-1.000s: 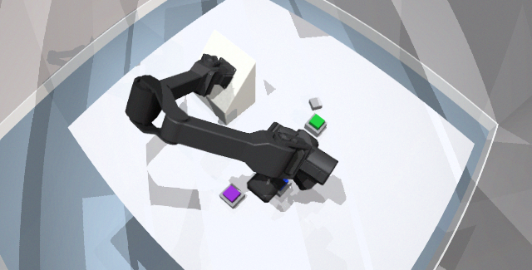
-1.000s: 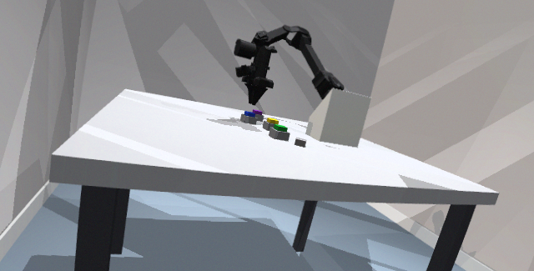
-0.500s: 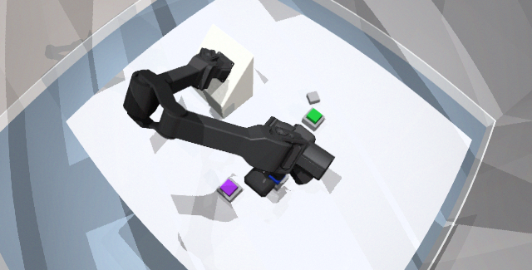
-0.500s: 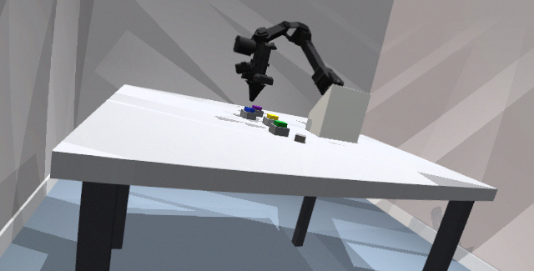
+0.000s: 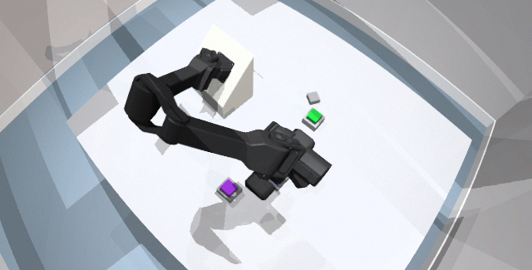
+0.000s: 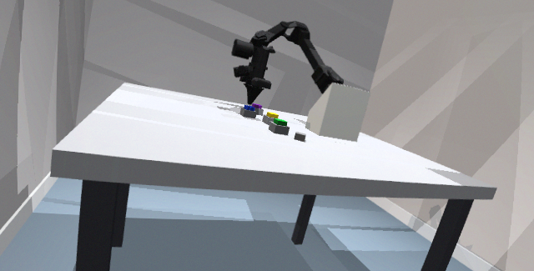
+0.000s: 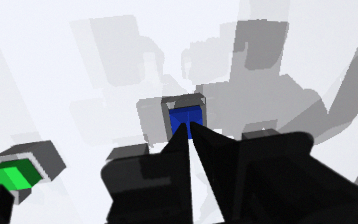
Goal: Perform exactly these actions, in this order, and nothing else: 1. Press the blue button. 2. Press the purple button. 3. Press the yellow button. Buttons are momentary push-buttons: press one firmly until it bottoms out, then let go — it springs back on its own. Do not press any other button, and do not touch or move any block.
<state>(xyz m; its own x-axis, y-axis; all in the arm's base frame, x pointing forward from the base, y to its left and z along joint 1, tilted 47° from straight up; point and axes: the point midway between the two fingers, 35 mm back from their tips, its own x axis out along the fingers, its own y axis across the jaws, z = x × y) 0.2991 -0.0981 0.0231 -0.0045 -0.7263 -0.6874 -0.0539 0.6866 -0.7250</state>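
My gripper tip is now 10 mm above the blue button. Also, from my gripper tip: green button (200 mm to the left, 50 mm behind, 10 mm below); yellow button (80 mm to the left, 70 mm behind, 10 mm below); purple button (110 mm to the right, 70 mm behind, 10 mm below).
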